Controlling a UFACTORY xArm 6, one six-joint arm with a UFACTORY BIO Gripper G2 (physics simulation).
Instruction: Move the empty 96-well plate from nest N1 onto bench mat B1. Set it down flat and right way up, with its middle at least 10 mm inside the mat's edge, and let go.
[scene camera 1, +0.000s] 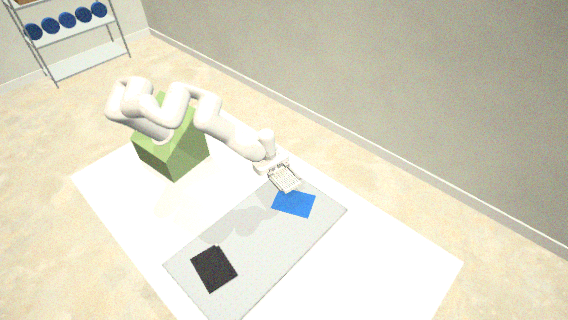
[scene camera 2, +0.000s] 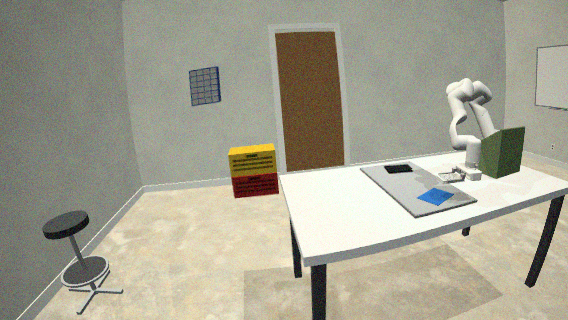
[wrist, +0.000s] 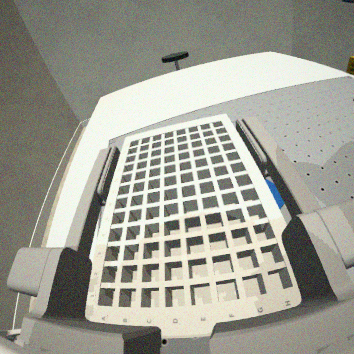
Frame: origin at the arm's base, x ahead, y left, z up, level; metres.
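Where they show: hand, tool point: (scene camera 1: 287, 181) (scene camera 2: 446, 178) (wrist: 177, 160); arm's base, link origin: (scene camera 1: 163, 133) (scene camera 2: 490, 138).
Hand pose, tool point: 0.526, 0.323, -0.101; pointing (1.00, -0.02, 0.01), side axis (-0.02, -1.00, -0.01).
Observation:
Each offset is from my tool point to the top centre of the thing, as dx, dy, dz. Level surfaces: height alone.
The white 96-well plate {-0.023, +0.000, +0.004} (scene camera 1: 284, 178) (scene camera 2: 450, 176) (wrist: 180, 200) is held level and right way up, its long sides between the two fingers of my gripper (scene camera 1: 283, 175) (scene camera 2: 451, 175) (wrist: 177, 165). The gripper is shut on it. In the first scene view the plate is raised beside the blue bench mat {dz -0.087} (scene camera 1: 294, 204) (scene camera 2: 435, 196) (wrist: 274, 193), near its edge towards the arm; in the wrist view part of the mat shows past the right finger. The black nest N1 {+0.104, -0.440, -0.074} (scene camera 1: 214, 268) (scene camera 2: 398, 169) holds no plate and lies at the other end of the board.
The grey perforated board {dz -0.089} (scene camera 1: 270, 250) (scene camera 2: 400, 187) (wrist: 320, 130) carries the nest and mat, and lies on the white table {dz -0.102} (scene camera 1: 370, 260) (scene camera 2: 340, 215) (wrist: 150, 102). The green block (scene camera 1: 172, 160) (scene camera 2: 504, 150) under the arm's base stands on the table behind the board.

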